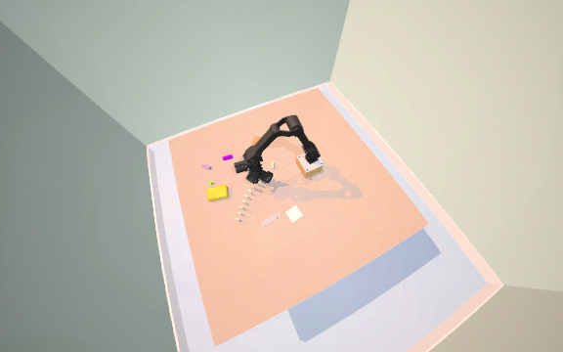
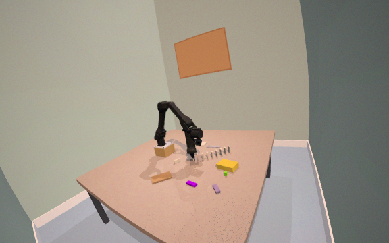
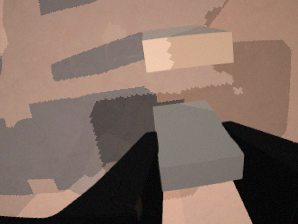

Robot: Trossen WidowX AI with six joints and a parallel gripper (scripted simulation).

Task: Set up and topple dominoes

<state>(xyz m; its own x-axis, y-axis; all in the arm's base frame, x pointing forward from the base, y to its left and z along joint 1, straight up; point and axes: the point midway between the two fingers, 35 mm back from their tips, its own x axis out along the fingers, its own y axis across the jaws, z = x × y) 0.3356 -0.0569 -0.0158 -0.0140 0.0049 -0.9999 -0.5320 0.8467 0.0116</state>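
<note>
Right now the magenta block is 260 mm to the right of my gripper tip, 130 mm ahead of it and 30 mm below it. Round my gripper tip: pale strip 260 mm to the left, 50 mm ahead, 30 mm below; yellow block 270 mm ahead, 40 mm to the right, 20 mm below; orange flat piece 260 mm to the right, 100 mm behind, 30 mm below.
</note>
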